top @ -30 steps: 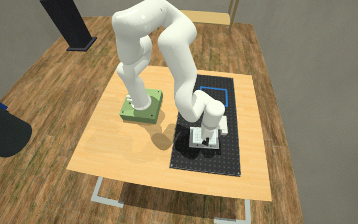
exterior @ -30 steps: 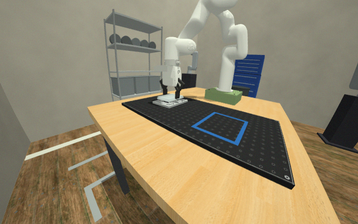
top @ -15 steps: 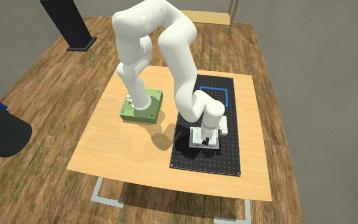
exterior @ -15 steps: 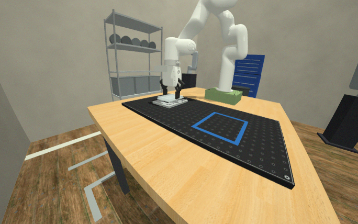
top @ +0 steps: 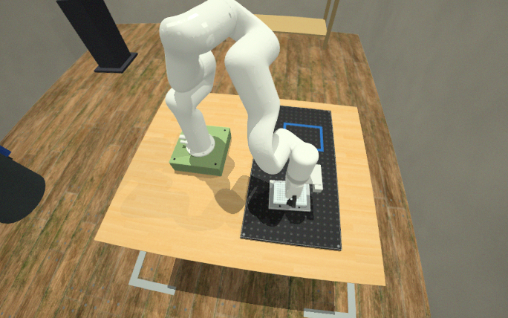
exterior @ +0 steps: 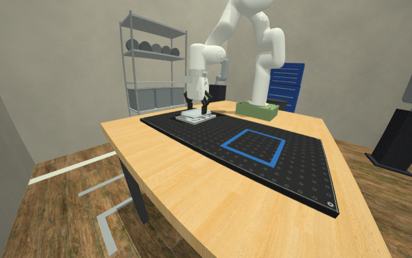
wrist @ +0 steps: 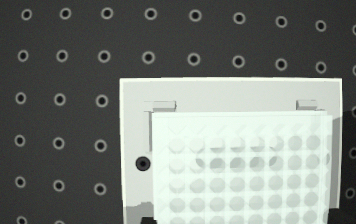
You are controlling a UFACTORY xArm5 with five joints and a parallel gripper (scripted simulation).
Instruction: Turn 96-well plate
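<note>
Right now the plate nest N1 is 30 mm below my hand. Also, from my hand: white 96-well plate 10 mm below.
</note>
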